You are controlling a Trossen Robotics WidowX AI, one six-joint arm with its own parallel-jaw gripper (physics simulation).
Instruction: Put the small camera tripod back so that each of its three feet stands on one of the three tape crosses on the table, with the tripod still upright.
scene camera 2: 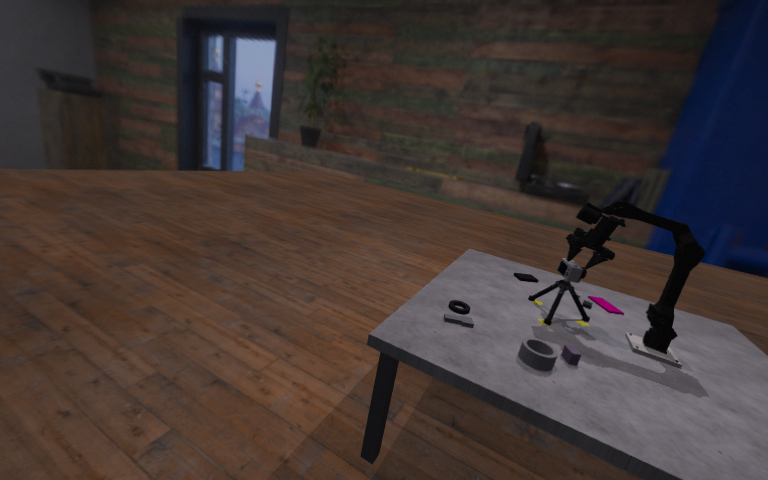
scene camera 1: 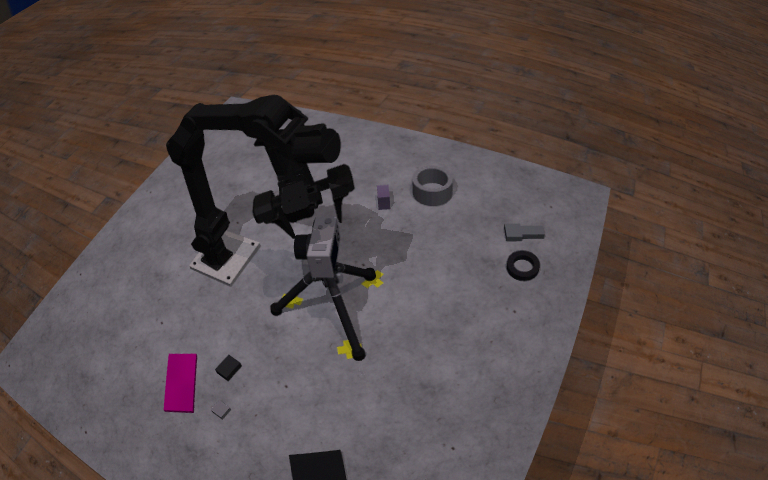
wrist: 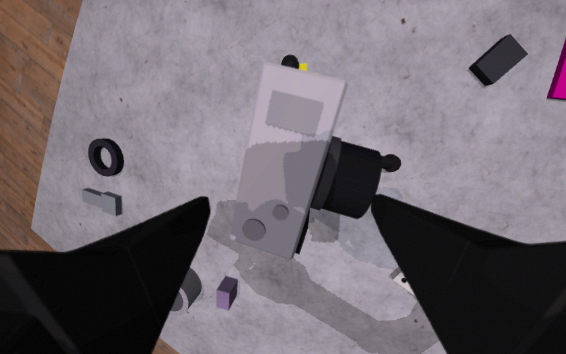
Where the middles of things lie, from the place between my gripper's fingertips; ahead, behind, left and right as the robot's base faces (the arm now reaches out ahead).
The grey flat piece (wrist: 111, 203) lies 27 cm ahead of my hand, 40 cm to the left of it and 22 cm below it.
